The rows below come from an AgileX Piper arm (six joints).
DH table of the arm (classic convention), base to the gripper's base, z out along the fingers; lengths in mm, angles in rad. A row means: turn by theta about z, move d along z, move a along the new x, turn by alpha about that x. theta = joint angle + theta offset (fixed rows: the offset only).
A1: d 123  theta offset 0  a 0  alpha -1.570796
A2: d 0  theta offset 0.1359  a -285.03  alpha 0
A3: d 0  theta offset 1.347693  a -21.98  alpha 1.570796
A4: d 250.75  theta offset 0  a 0  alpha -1.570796
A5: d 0  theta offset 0  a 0  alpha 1.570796
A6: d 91  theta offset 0  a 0  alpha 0
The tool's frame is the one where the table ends.
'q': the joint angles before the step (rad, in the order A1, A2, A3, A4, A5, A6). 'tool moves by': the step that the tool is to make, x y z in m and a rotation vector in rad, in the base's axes. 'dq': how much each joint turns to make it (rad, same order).
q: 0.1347 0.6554 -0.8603 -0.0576 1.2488 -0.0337
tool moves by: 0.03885 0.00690 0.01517 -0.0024 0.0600 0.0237
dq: 0.0000 0.1768 -0.1181 0.0188 0.0000 -0.0226
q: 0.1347 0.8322 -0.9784 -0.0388 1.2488 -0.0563
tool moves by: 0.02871 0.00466 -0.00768 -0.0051 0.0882 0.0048
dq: 0.0001 0.1225 -0.0328 0.0087 -0.0017 -0.0035
